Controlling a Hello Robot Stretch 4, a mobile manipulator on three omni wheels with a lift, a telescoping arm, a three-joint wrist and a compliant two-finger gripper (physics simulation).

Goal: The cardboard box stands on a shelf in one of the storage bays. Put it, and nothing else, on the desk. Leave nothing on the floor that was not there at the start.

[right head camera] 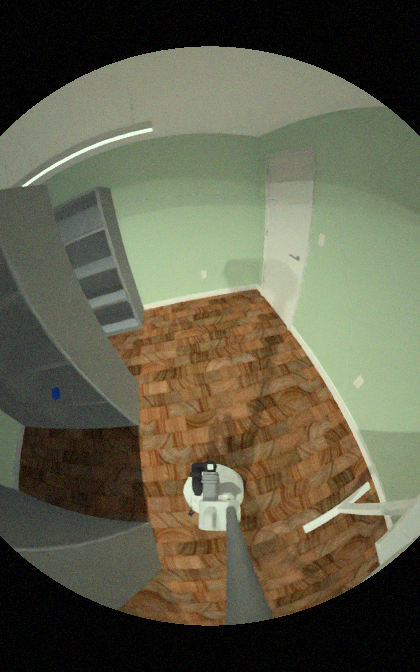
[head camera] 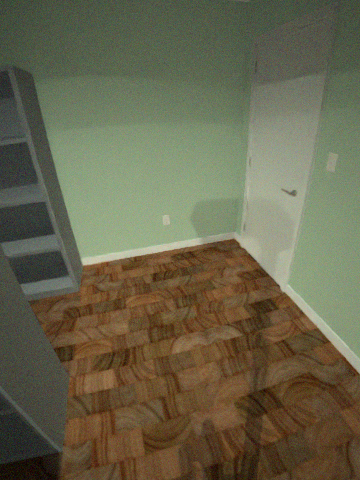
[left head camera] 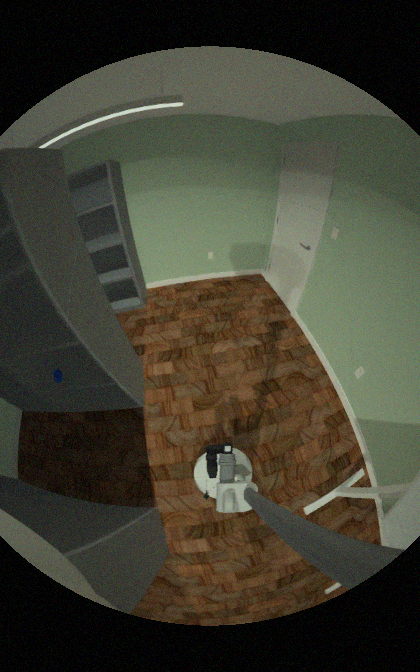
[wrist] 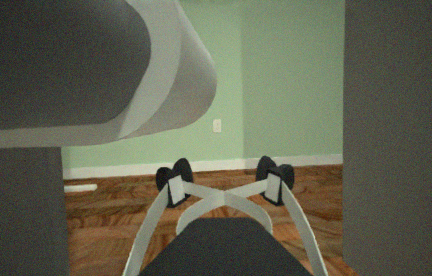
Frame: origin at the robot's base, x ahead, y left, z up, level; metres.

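Seen in the pictures: gripper, fingertip midpoint: (wrist: 224, 172).
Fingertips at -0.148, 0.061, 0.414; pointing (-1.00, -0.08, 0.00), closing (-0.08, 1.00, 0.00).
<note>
A point is followed by its place in that frame, as x, y, z.
The cardboard box does not show in any view. My gripper (wrist: 224, 172) {-0.148, 0.061, 0.414} is open, its two fingertips apart, with floor and green wall beyond them. In the two side head views the folded wrist sits above the round white base. Of the desk, white parts show at the lower right: a foot bar (left head camera: 334, 491) (right head camera: 336, 507) on the floor, with a leg running from it. A storage rack (head camera: 30, 360) {0.749, 0.756, 0.518} (left head camera: 65, 260) (right head camera: 55, 280) stands at the left. A small blue object (left head camera: 58, 375) (right head camera: 56, 393) is on one of its low shelves.
A farther rack (head camera: 47, 175) {2.008, 1.053, 1.098} (left head camera: 123, 215) (right head camera: 119, 245) stands near the back wall. Another rack (left head camera: 120, 565) (right head camera: 115, 565) is at the lower left, across a dark bay. A grey panel (wrist: 387, 140) {-0.620, 0.433, 0.391} rises at the right in the wrist view. A white door (head camera: 280, 150) {2.072, -0.868, 1.181} is at the back right.
</note>
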